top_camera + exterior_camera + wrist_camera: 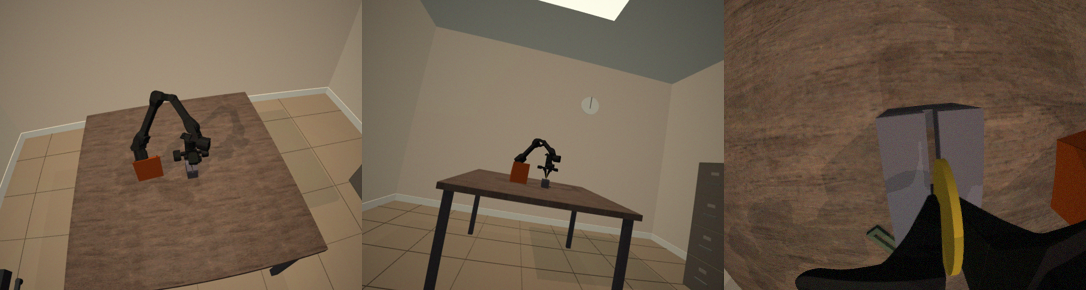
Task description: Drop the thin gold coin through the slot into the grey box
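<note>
Right now my gripper tip is 10 mm below the gold coin.
</note>
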